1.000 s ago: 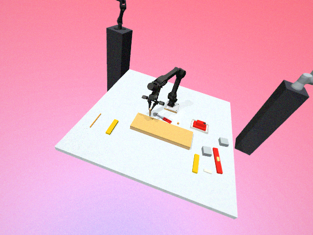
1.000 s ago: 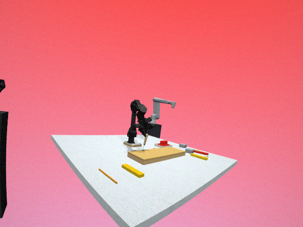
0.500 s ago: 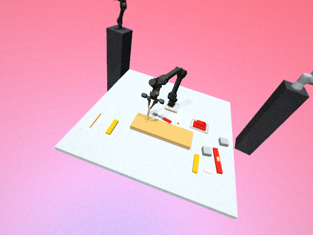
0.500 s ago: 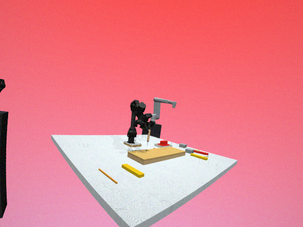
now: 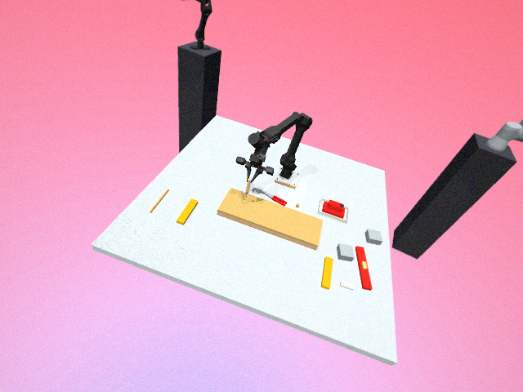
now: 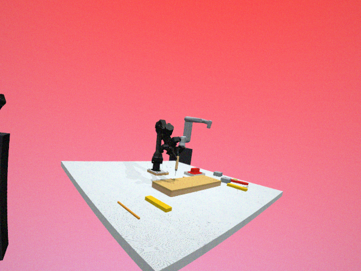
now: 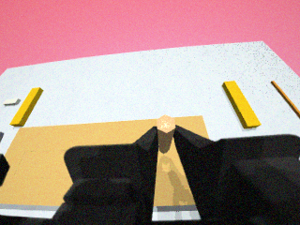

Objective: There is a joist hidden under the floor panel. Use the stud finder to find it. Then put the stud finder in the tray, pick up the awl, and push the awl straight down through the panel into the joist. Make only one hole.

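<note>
Now: the awl 50 mm below my gripper tip. Round my gripper tip: orange pencil 190 mm ahead, 380 mm to the right, 190 mm below; then white tray 280 mm behind, 430 mm to the left, 180 mm below; then red-handled tool 180 mm behind, 90 mm to the left, 190 mm below.
</note>
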